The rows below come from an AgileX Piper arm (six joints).
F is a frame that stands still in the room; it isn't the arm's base.
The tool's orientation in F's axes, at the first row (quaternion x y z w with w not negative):
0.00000, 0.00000, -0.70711, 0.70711
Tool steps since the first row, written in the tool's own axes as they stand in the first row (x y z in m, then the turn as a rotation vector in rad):
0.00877, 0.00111, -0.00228, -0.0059, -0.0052, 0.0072
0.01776, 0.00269, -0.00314, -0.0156, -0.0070, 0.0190
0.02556, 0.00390, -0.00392, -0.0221, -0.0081, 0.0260
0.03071, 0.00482, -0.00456, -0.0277, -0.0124, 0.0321
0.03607, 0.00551, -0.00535, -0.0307, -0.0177, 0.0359
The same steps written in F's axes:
0.00111, -0.00877, -0.00228, -0.0052, 0.0059, 0.0072
0.00269, -0.01776, -0.00314, -0.0070, 0.0156, 0.0190
0.00390, -0.02556, -0.00392, -0.0081, 0.0221, 0.0260
0.00482, -0.03071, -0.00456, -0.0124, 0.0277, 0.0321
0.00551, -0.03607, -0.00535, -0.0177, 0.0307, 0.0359

